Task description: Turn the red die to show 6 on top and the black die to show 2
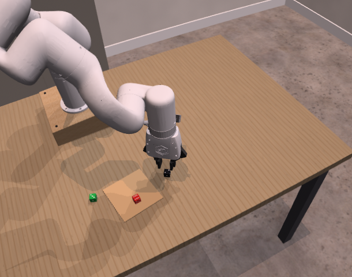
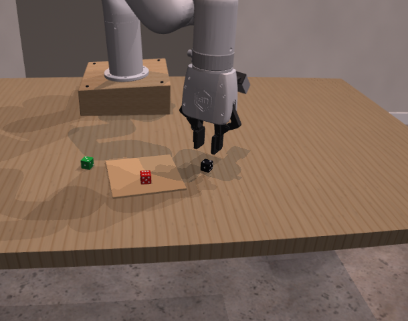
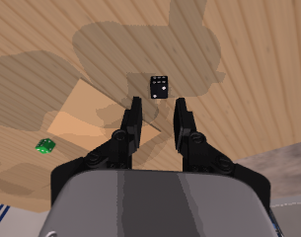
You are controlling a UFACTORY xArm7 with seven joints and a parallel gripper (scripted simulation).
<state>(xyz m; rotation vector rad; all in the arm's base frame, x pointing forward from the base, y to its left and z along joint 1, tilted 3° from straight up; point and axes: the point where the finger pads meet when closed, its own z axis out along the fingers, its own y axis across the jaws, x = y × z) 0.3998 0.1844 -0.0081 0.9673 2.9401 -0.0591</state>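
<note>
Now: the black die 60 mm below my hand. Also, from my hand: red die: 120 mm to the right, 50 mm below, 50 mm ahead; then tan mat: 130 mm to the right, 70 mm below, 20 mm ahead; then green die: 250 mm to the right, 60 mm below, 20 mm behind.
</note>
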